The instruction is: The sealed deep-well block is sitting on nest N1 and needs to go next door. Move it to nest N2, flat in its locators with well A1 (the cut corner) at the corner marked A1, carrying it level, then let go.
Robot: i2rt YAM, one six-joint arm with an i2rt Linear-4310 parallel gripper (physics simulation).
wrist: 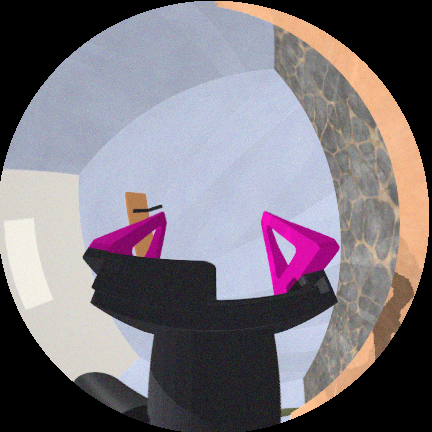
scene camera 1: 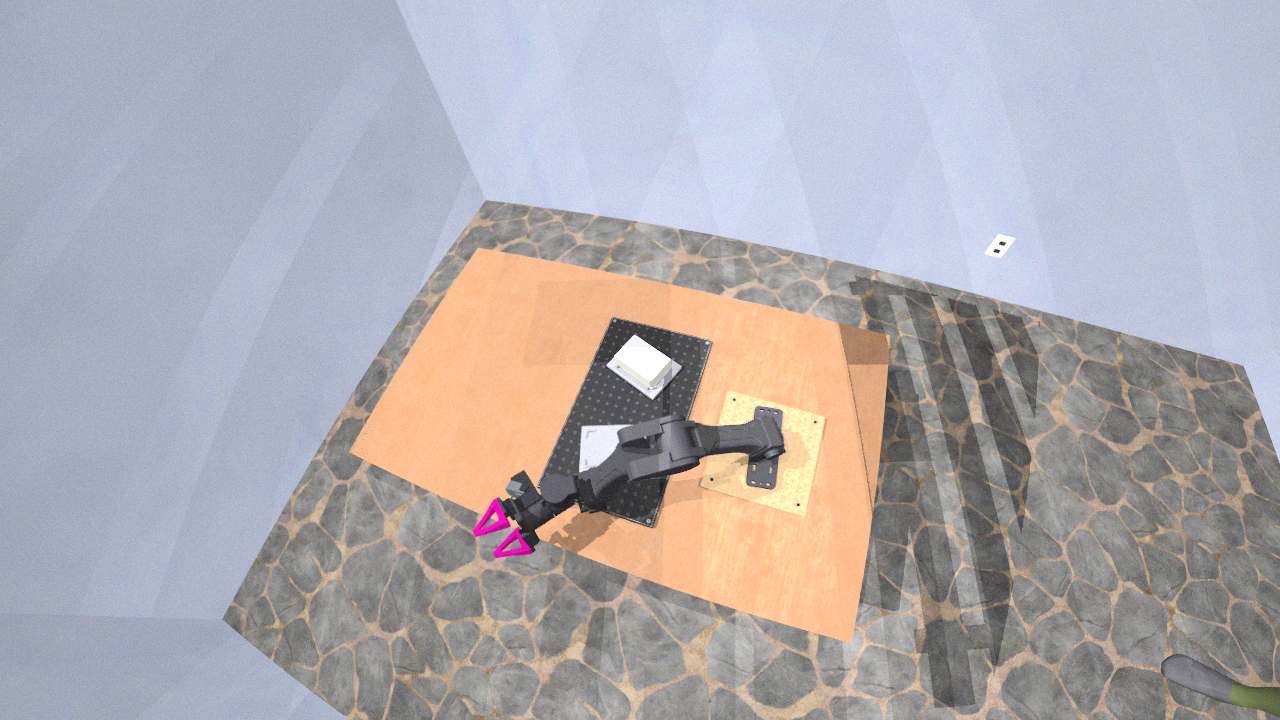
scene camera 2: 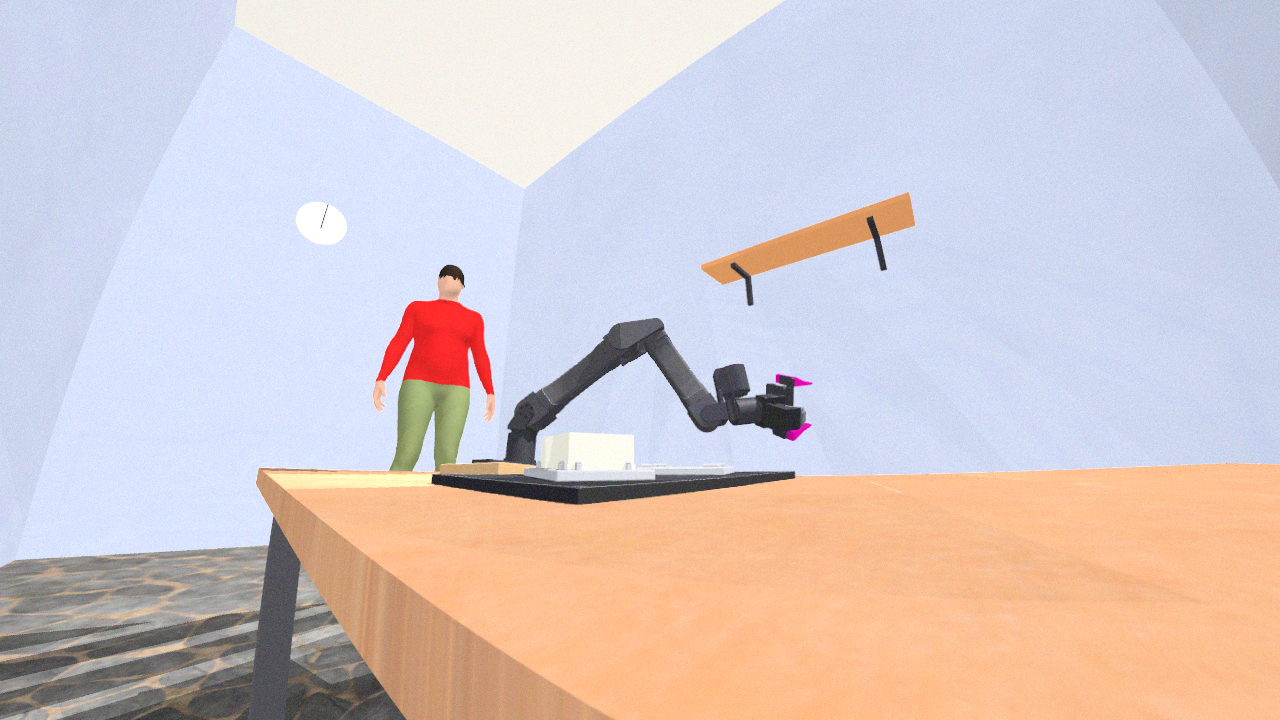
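Seen in the pictures: gripper, fingertip midpoint: (wrist: 213, 216) (scene camera 1: 484, 545) (scene camera 2: 810, 403); arm's base at its link origin: (scene camera 1: 764, 447) (scene camera 2: 519, 468).
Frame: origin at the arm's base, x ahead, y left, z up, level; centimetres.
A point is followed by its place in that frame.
Observation:
The sealed deep-well block (scene camera 1: 642, 360) @(x 33.3, y -16.5, z 4.9 cm) (scene camera 2: 588, 450) @(x 38.2, y -21.9, z 2.9 cm) is a cream-white box sitting on a light grey nest (scene camera 1: 657, 394) @(x 28.3, y -9.6, z 0.5 cm) (scene camera 2: 586, 475) @(x 39.4, y -23.6, z 0.2 cm) at the far end of the black board. Another light grey nest (scene camera 1: 590, 456) @(x 41.3, y 9.7, z 0.7 cm) (scene camera 2: 716, 470) @(x 44.2, y 2.0, z 0.3 cm) lies on the same board, partly hidden under the arm in scene camera 1; no block shows on its visible part. My gripper (scene camera 1: 503, 530) @(x 54.5, y 36.3, z 14.2 cm) (scene camera 2: 799, 407) @(x 54.5, y 36.3, z 14.2 cm) (wrist: 213, 216) @(x 54.5, y 36.3, z 14.2 cm) has magenta fingers spread wide apart, open and empty. It points sideways, raised above table height at the table's edge, away from the block. The cut corner and the A1 mark cannot be made out.
The black perforated board (scene camera 1: 581, 402) @(x 47.7, y -4.5, z -0.4 cm) (scene camera 2: 626, 488) @(x 46.9, y -26.8, z -0.7 cm) lies on the wooden table (scene camera 1: 465, 358) @(x 87.6, y -12.7, z -1.7 cm) (scene camera 2: 895, 582) @(x 67.4, y -43.5, z -1.7 cm). The arm's base stands on a pale yellow plate (scene camera 1: 801, 483) @(x -9.6, y 7.4, z -0.8 cm). A wall shelf (scene camera 2: 823, 237) (wrist: 135, 202) hangs above, and a person (scene camera 2: 438, 358) stands behind the table.

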